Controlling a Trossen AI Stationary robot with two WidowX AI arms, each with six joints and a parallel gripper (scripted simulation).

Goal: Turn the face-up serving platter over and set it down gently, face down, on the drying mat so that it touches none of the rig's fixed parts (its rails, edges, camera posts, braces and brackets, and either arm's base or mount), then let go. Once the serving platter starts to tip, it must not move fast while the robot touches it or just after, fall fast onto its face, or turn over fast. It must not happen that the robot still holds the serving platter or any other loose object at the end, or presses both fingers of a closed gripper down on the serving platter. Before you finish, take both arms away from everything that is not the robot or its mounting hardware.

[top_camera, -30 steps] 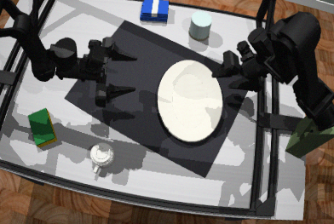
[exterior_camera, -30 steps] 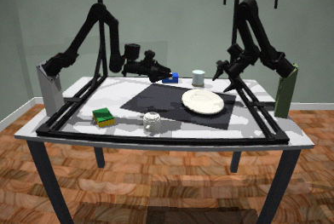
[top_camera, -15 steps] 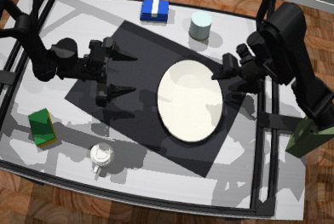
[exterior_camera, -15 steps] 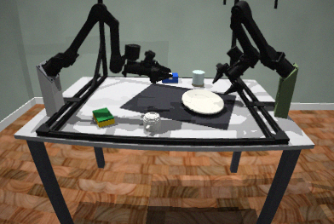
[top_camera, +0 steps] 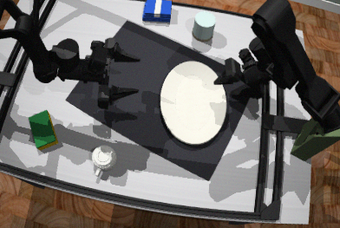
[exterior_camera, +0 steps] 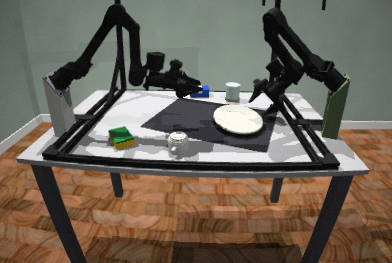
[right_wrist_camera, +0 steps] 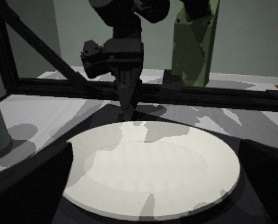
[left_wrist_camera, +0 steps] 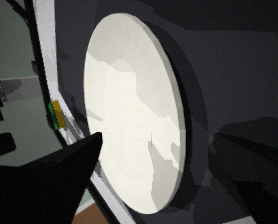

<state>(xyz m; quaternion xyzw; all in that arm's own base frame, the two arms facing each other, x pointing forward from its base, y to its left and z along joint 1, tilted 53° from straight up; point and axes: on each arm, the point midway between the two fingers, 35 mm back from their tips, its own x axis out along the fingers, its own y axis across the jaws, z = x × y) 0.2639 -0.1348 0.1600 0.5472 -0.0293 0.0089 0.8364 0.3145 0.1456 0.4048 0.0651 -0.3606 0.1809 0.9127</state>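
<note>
Now: the cream serving platter 4 cm ahead of my left hand, 11 cm to the right of it and 6 cm below it. The rest, counted from my left hand: green sponge: 21 cm ahead, 56 cm to the right, 5 cm below; then mug: 27 cm ahead, 34 cm to the right, 4 cm below; then dark drying mat: 1 cm ahead, 21 cm to the right, 7 cm below.
My right hand is 2 cm past the cream serving platter, 19 cm to the right of it and 16 cm above it. Also, from my right hand: green sponge 14 cm ahead, 26 cm to the right, 16 cm below; then mug 21 cm ahead, 5 cm to the right, 14 cm below; then dark drying mat 5 cm behind, 9 cm to the left, 18 cm below.
</note>
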